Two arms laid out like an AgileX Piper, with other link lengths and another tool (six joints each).
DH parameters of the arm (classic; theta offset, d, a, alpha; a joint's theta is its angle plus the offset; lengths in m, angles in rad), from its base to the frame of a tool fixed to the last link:
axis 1: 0 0.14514 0 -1.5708
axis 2: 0.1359 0 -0.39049 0
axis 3: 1.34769 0 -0.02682 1.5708
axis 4: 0 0.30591 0 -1.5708
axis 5: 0 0 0 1.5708
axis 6: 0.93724 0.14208 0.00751 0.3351
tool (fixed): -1.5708 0.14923 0 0
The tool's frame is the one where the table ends.
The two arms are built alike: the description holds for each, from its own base.
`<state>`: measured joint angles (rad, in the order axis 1, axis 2, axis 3, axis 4, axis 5, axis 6); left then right.
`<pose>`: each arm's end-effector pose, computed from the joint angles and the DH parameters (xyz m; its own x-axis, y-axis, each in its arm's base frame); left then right.
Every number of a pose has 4 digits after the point.
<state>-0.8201 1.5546 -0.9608 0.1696 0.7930 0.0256 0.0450 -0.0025 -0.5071 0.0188 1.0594 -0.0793</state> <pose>0.2584 -0.2510 0.1229 -0.9488 0.3142 0.0335 0.3134 0.9492 -0.0269 0.0866 -0.0175 0.2269 -0.5783 -0.6430 -0.5022 -0.3339 0.7481 -0.5735</pose>
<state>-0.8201 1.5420 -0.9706 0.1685 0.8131 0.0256 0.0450 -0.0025 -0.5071 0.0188 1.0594 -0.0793</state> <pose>0.2576 -0.2497 0.1299 -0.9499 0.3109 0.0309 0.3101 0.9503 -0.0275 0.0866 -0.0175 0.2269 -0.5783 -0.6430 -0.5022 -0.3339 0.7481 -0.5735</pose>
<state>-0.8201 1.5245 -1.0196 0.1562 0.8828 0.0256 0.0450 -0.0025 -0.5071 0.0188 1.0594 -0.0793</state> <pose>0.2564 -0.2502 0.1495 -0.9544 0.2963 0.0359 0.2952 0.9549 -0.0318 0.0866 -0.0175 0.2269 -0.5783 -0.6430 -0.5022 -0.3339 0.7481 -0.5735</pose>
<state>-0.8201 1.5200 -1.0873 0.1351 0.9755 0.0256 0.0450 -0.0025 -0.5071 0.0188 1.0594 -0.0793</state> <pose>0.2530 -0.2518 0.1701 -0.9591 0.2766 0.0601 0.2749 0.9608 -0.0344 0.0866 -0.0175 0.2269 -0.5783 -0.6430 -0.5022 -0.3339 0.7481 -0.5735</pose>
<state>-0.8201 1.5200 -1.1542 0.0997 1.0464 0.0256 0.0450 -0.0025 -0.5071 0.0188 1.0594 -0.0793</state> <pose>0.2492 -0.2600 0.1897 -0.9624 0.2599 0.0792 0.2557 0.9650 -0.0591 0.0866 -0.0175 0.2269 -0.5783 -0.6430 -0.5022 -0.3339 0.7481 -0.5735</pose>
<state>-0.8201 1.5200 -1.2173 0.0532 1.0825 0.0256 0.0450 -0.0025 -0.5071 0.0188 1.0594 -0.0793</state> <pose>0.2476 -0.2763 0.2097 -0.9649 0.2503 0.0799 0.2410 0.9642 -0.1109 0.0866 -0.0175 0.2269 -0.5783 -0.6430 -0.5022 -0.3339 0.7481 -0.5735</pose>
